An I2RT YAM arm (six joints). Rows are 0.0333 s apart.
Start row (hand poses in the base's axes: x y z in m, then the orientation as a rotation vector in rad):
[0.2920 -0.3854 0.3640 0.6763 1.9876 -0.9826]
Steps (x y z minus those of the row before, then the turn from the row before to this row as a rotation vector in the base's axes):
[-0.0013 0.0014 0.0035 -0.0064 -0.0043 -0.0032]
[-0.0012 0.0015 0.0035 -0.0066 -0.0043 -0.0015]
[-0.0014 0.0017 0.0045 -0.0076 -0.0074 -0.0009]
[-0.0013 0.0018 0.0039 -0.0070 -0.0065 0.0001]
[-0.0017 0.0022 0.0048 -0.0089 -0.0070 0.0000]
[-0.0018 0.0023 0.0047 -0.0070 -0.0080 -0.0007]
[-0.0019 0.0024 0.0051 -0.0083 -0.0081 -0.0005]
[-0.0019 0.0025 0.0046 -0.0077 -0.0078 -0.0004]
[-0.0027 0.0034 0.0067 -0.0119 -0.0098 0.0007]
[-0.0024 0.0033 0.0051 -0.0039 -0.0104 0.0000]
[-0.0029 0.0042 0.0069 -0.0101 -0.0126 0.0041]
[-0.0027 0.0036 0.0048 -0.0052 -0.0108 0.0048]
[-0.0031 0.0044 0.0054 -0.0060 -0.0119 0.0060]
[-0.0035 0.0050 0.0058 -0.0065 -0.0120 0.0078]
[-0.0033 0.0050 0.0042 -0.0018 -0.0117 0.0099]
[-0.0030 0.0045 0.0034 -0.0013 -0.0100 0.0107]
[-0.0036 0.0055 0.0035 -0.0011 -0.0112 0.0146]
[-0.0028 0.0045 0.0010 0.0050 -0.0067 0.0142]
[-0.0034 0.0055 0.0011 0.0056 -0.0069 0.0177]
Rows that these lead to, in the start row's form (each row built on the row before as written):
[0.2907 -0.3840 0.3675 0.6777 1.9794 -0.9882]
[0.2895 -0.3825 0.3710 0.6772 1.9714 -0.9930]
[0.2881 -0.3808 0.3755 0.6767 1.9601 -0.9967]
[0.2868 -0.3790 0.3794 0.6751 1.9501 -0.9997]
[0.2851 -0.3768 0.3842 0.6728 1.9385 -1.0042]
[0.2833 -0.3745 0.3889 0.6726 1.9271 -1.0068]
[0.2814 -0.3721 0.3940 0.6715 1.9148 -1.0104]
[0.2795 -0.3696 0.3986 0.6705 1.9032 -1.0135]
[0.2768 -0.3662 0.4053 0.6668 1.8874 -1.0186]
[0.2744 -0.3629 0.4104 0.6686 1.8760 -1.0167]
[0.2715 -0.3587 0.4173 0.6636 1.8595 -1.0165]
[0.2688 -0.3551 0.4221 0.6600 1.8477 -1.0125]
[0.2657 -0.3507 0.4275 0.6552 1.8346 -1.0078]
[0.2622 -0.3457 0.4333 0.6484 1.8214 -1.0023]
[0.2589 -0.3407 0.4375 0.6423 1.8117 -0.9916]
[0.2559 -0.3362 0.4409 0.6351 1.8039 -0.9808]
[0.2523 -0.3307 0.4444 0.6248 1.7957 -0.9666]
[0.2495 -0.3262 0.4454 0.6170 1.7949 -0.9497]
[0.2461 -0.3207 0.4465 0.6063 1.7947 -0.9299]

